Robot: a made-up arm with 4 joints.
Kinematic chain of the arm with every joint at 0, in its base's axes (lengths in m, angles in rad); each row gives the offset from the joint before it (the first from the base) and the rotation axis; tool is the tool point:
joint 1: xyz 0 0 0.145 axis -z
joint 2: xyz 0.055 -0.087 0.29 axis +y
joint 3: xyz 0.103 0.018 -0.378 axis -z
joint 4: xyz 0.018 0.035 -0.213 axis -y
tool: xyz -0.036 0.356 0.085
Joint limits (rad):
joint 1: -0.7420..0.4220
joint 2: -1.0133..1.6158
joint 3: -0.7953..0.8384
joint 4: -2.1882..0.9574
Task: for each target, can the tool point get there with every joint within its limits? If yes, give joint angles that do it. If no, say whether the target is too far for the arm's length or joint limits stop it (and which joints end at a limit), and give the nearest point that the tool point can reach.
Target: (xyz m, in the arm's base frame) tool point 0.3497 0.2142 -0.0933
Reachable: yes | joints 0.2440 0.0464 0.4971 0.2390
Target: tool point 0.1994 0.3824 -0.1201
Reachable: yes | joints -0.5075 0.0994 0.4953 -1.1283
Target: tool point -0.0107 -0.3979 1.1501
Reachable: no: joint limits stop it (at a limit: joint 1, joint 2, joint 3) | nearest point -0.4716 -0.2226 0.6855 | short by 0.678 m
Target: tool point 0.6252 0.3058 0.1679
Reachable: yes | joints -0.0085 -0.6921 0.1560 -1.7549
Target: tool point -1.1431 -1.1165 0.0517
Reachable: no: too far | nearest point -0.5004 -0.3068 -0.0031 | short by 1.035 m
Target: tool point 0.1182 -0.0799 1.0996
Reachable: no: joint limits stop it (at a limit: joint 1, joint 2, joint 3) | nearest point -0.4562 -0.1897 0.6704 | short by 0.725 m
